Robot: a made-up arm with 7 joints.
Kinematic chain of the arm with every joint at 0, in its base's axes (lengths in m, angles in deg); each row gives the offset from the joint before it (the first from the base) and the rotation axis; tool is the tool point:
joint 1: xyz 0 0.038 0 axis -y
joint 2: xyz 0 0.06 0 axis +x
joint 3: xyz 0 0 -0.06 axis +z
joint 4: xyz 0 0 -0.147 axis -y
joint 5: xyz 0 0 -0.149 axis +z
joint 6: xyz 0 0 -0.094 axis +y
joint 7: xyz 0 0 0 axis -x
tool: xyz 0 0 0
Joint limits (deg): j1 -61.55..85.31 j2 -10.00..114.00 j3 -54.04..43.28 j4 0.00..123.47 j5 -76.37..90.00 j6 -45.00..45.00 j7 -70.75..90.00
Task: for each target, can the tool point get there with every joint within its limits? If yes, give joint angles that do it. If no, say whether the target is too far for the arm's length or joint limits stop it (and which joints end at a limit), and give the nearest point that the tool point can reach.
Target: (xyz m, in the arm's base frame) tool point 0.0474 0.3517 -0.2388
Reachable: yes | joints -30.74 88.13 -46.69 77.52 -60.78 -5.20 -29.45
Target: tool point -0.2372 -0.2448 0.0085
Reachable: no: joint limits stop it (at a limit: joint 1, joint 2, joint 3) | nearest point -0.1480 -0.1355 -0.2352 | short by 0.282 m
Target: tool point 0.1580 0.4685 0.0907
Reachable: yes | joints 67.08 88.86 -35.34 47.03 2.38 -36.55 -21.37
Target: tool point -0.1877 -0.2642 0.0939
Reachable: no: joint limits stop it (at a limit: joint 1, joint 2, joint 3, joint 4) | nearest point 0.0530 -0.0763 0.1151 | short by 0.306 m
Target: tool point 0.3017 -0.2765 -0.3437
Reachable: no: too far | nearest point 0.2346 -0.1097 -0.2672 | short by 0.195 m
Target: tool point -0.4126 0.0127 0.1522
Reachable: no: joint limits stop it (at a limit: joint 1, joint 2, joint 3) | nearest point -0.1870 0.1584 0.1853 | short by 0.271 m
